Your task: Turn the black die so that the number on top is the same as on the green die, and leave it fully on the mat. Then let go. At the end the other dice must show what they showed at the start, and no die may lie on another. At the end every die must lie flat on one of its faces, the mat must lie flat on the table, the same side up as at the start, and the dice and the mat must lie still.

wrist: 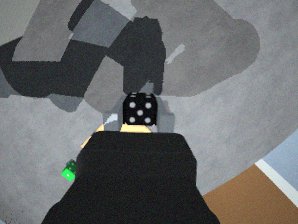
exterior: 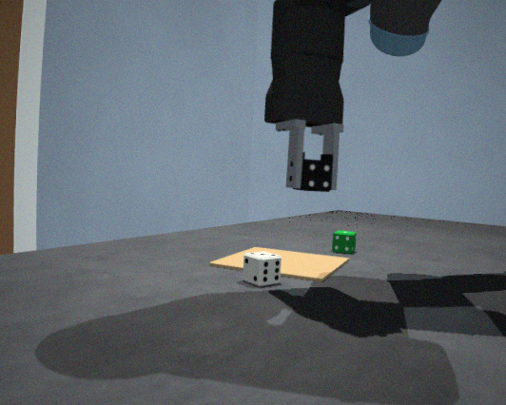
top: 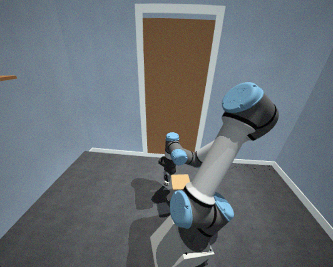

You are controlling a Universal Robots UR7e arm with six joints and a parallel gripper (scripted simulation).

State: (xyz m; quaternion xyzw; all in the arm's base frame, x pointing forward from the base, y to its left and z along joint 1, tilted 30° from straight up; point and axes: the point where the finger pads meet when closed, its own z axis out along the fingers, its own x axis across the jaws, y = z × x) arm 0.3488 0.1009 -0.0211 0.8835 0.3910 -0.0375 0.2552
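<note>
The tan mat lies 120 mm below my hand, 110 mm to the right of it and 70 mm ahead of it. From my hand the other things lie so: white die: 110 mm below, 50 mm ahead, 10 mm to the right; black die: right at my hand; green die: 260 mm to the right, 110 mm below, 20 mm ahead.
</note>
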